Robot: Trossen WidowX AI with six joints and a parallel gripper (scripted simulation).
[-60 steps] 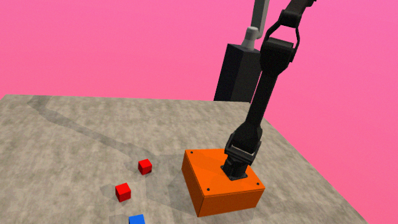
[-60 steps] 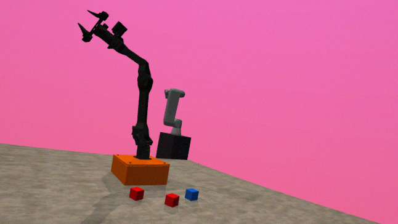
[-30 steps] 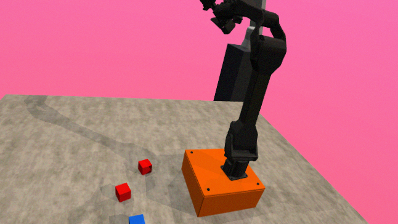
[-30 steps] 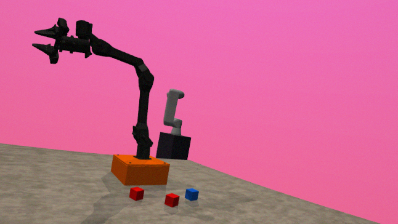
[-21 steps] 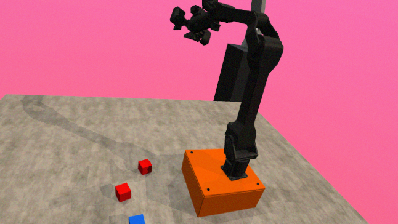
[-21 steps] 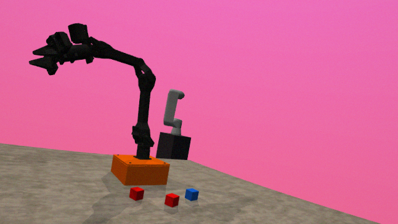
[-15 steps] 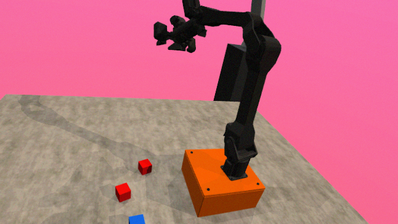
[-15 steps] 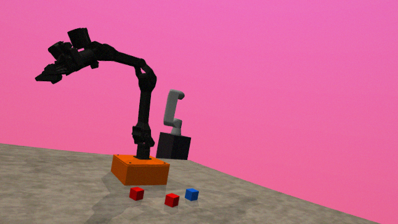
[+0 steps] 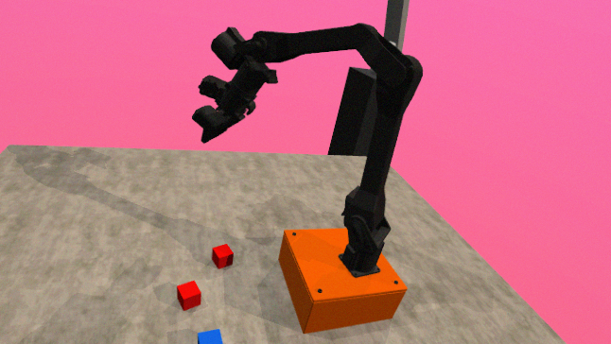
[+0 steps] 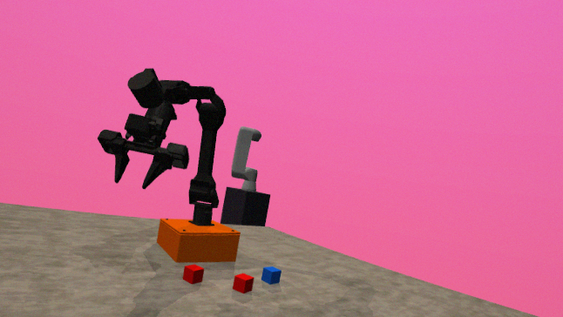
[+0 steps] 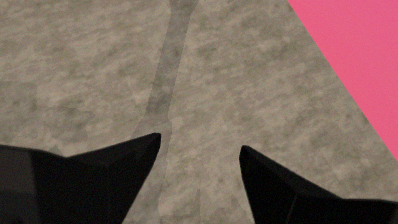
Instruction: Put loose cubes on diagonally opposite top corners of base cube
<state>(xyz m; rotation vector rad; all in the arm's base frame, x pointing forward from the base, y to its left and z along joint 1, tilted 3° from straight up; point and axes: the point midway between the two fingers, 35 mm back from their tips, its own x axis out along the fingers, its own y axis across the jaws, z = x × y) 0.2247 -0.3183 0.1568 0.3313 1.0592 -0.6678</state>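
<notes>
Right now my gripper tip is 7 cm short of the blue cube, 38 cm to the right of it and 19 cm above it.
</notes>
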